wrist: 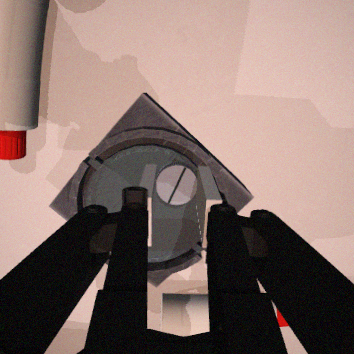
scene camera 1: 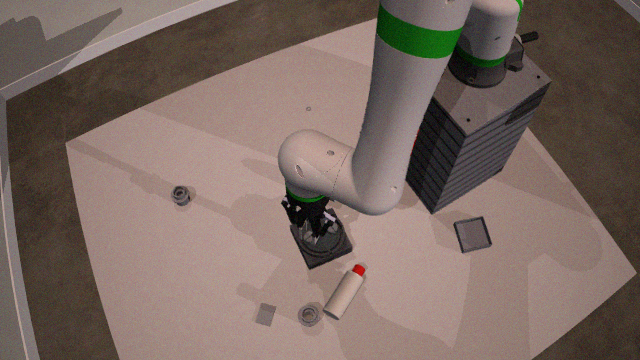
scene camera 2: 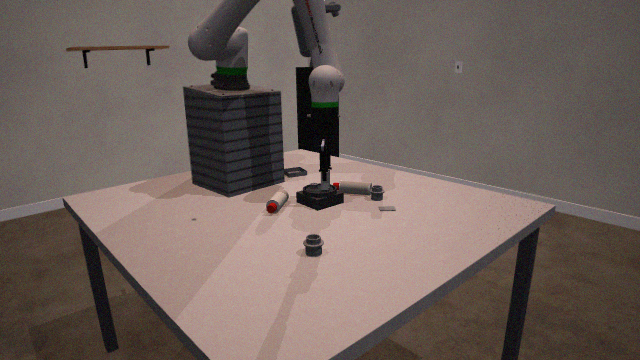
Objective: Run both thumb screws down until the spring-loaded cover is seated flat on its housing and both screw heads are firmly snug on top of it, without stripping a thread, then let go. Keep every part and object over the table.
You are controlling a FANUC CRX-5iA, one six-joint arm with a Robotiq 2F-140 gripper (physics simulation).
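Frame: origin at the arm's base, x ahead, y left, z up, level; centimetres.
Seen in the pictures: gripper, fingertip midpoint: (wrist: 176, 182) (scene camera 1: 309, 237) (scene camera 2: 325, 188); arm's base, link origin: (scene camera 1: 476, 64) (scene camera 2: 232, 88).
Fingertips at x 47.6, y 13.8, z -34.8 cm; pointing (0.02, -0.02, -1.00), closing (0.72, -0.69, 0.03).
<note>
Pixels of each thing's top centre, then the offset from my fingertips to it.
- dark square housing, top centre: (wrist: 147, 210) (scene camera 1: 320, 233) (scene camera 2: 319, 188) dx -3.2, dy -0.4, dz -0.6 cm
- round grey cover, top centre: (wrist: 148, 208) (scene camera 1: 320, 233) (scene camera 2: 319, 188) dx -3.2, dy -0.4, dz -0.9 cm
- slotted thumb screw, top centre: (wrist: 176, 185) (scene camera 1: 309, 236) dx -0.1, dy -0.1, dz +0.3 cm
- white tube with a red cap, top centre: (scene camera 1: 346, 288) (scene camera 2: 352, 181) dx -4.4, dy +15.8, dz -1.2 cm
- tube, top centre: (wrist: 232, 332) (scene camera 2: 276, 195) dx -6.8, dy -16.5, dz -1.2 cm
- flat grey plate, top centre: (scene camera 1: 265, 314) (scene camera 2: 387, 208) dx +17.0, dy +14.7, dz -5.9 cm
- shallow tray, top centre: (scene camera 1: 473, 233) (scene camera 2: 294, 170) dx -43.9, dy +12.9, dz -4.2 cm
The dark square housing (scene camera 1: 342, 248) (scene camera 2: 318, 202) (wrist: 145, 107) sits on the table, with the round grey cover (scene camera 1: 325, 246) (wrist: 112, 182) inside its raised ring. My gripper (scene camera 1: 313, 238) (scene camera 2: 325, 182) (wrist: 176, 182) points straight down over it and is shut on one slotted thumb screw (wrist: 176, 185), a finger on each side of its pale round head. The slot runs slanted in the wrist view. The other thumb screw (scene camera 1: 332, 227) shows as a pale patch beside the fingers in scene camera 1; in the wrist view it is hidden. Whether the cover lies flat I cannot tell.
A white tube with a red cap (scene camera 1: 345, 294) (scene camera 2: 356, 188) (wrist: 20, 65) lies near the housing; another tube (scene camera 2: 278, 200) lies opposite. Two grey flanged rings (scene camera 1: 180, 195) (scene camera 1: 310, 314), a flat grey plate (scene camera 1: 266, 314) and a shallow tray (scene camera 1: 457, 236) lie around. The arm's pedestal (scene camera 1: 465, 165) stands behind.
</note>
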